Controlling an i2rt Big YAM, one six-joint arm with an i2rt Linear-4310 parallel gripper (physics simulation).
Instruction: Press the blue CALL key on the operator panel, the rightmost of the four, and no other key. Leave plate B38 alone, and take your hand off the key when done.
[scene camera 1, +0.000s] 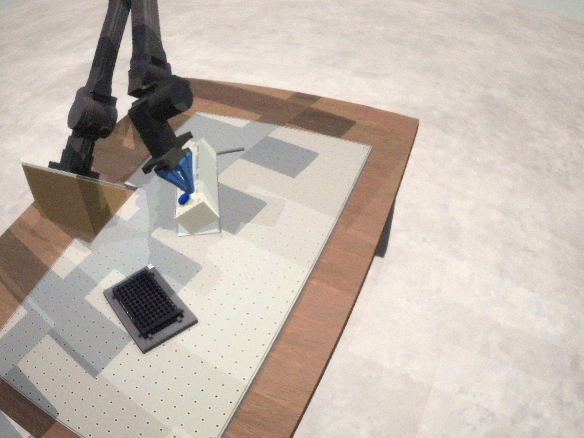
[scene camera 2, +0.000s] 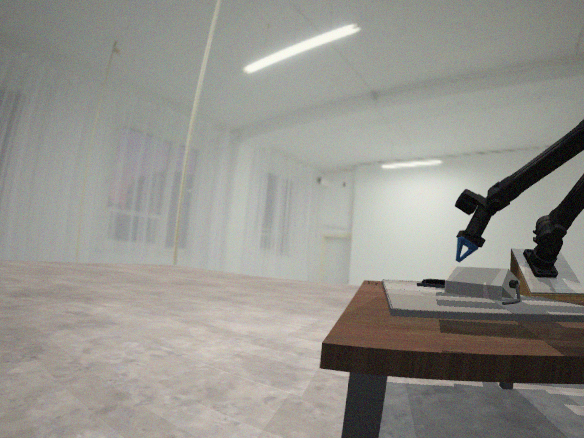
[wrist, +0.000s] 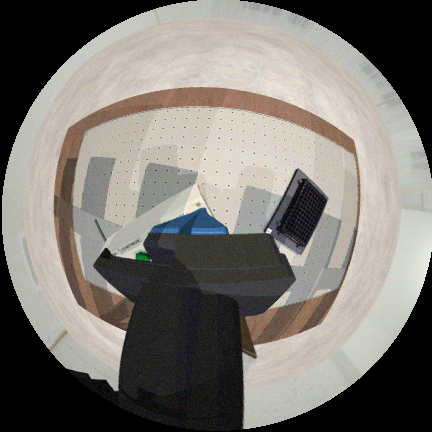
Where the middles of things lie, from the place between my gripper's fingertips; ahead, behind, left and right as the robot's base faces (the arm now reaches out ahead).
I see the black gridded tray (scene camera 1: 150, 309) 1 cm behind my hand, 21 cm to the right of it and 8 cm below it.
